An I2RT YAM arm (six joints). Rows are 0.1 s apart.
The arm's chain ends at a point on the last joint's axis. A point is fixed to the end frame.
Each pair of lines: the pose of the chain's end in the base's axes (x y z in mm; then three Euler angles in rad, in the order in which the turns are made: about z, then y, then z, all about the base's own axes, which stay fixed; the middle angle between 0 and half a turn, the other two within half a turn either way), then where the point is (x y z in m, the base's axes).
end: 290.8, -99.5, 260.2, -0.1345, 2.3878, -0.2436
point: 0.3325 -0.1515 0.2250
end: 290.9, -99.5, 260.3, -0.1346, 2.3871, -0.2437
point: 0.3327 -0.1515 0.2251
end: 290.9, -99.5, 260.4, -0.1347, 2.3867, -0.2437
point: 0.3327 -0.1515 0.2252
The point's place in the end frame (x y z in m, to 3 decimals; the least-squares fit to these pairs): -0.009 -0.042 0.062
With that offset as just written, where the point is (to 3 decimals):
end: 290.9, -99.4, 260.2, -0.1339, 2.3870, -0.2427
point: 0.333 -0.151 0.225
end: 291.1, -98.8, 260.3, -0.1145, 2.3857, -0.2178
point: 0.334 -0.150 0.225
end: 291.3, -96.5, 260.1, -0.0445, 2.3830, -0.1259
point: 0.336 -0.144 0.223
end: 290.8, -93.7, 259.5, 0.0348, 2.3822, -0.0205
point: 0.338 -0.137 0.220
